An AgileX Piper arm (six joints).
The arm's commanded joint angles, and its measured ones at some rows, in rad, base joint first. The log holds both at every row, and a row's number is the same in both.
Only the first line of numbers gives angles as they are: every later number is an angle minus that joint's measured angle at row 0.
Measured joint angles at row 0:
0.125 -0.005 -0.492 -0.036 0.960 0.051
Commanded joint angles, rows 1 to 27:
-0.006 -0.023 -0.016 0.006 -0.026 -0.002
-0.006 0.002 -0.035 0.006 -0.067 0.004
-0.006 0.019 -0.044 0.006 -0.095 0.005
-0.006 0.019 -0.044 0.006 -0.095 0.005
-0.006 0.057 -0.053 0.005 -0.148 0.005
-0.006 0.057 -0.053 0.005 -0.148 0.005
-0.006 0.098 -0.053 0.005 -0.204 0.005
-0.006 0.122 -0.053 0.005 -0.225 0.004
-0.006 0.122 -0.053 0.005 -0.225 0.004
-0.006 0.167 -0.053 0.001 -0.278 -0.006
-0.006 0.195 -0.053 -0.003 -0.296 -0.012
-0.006 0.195 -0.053 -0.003 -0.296 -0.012
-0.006 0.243 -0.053 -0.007 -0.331 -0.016
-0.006 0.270 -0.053 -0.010 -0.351 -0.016
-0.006 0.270 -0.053 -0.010 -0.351 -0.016
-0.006 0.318 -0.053 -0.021 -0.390 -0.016
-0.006 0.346 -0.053 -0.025 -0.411 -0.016
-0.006 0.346 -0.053 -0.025 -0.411 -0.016
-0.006 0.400 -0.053 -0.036 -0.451 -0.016
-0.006 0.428 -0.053 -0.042 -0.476 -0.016
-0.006 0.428 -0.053 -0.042 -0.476 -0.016
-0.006 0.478 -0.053 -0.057 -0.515 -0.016
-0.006 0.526 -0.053 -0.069 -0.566 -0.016
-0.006 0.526 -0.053 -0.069 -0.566 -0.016
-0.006 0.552 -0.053 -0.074 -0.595 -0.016
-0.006 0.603 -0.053 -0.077 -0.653 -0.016
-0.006 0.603 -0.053 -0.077 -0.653 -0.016
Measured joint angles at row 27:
0.000 0.544 -0.048 -0.061 -0.562 -0.002
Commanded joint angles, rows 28 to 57:
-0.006 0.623 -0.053 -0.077 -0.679 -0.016
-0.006 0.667 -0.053 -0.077 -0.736 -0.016
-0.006 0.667 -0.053 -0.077 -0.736 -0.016
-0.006 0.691 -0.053 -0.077 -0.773 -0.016
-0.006 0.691 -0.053 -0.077 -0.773 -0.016
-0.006 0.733 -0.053 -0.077 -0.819 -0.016
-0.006 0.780 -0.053 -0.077 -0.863 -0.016
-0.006 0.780 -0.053 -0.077 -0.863 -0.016
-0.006 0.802 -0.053 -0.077 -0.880 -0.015
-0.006 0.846 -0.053 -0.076 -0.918 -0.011
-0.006 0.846 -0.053 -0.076 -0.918 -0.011
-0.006 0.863 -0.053 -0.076 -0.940 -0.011
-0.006 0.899 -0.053 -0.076 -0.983 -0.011
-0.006 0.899 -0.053 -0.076 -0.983 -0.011
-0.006 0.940 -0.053 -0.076 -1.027 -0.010
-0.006 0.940 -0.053 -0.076 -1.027 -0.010
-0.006 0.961 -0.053 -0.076 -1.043 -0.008
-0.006 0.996 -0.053 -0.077 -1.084 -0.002
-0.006 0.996 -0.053 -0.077 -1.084 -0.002
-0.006 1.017 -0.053 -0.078 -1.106 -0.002
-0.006 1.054 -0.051 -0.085 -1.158 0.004
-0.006 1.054 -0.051 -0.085 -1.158 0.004
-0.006 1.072 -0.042 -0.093 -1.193 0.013
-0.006 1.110 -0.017 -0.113 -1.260 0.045
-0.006 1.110 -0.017 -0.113 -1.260 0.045
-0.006 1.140 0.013 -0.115 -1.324 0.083
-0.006 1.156 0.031 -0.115 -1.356 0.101
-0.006 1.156 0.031 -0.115 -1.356 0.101
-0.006 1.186 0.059 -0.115 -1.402 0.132
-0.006 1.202 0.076 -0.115 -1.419 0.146
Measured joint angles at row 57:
0.000 1.167 0.039 -0.102 -1.342 0.093
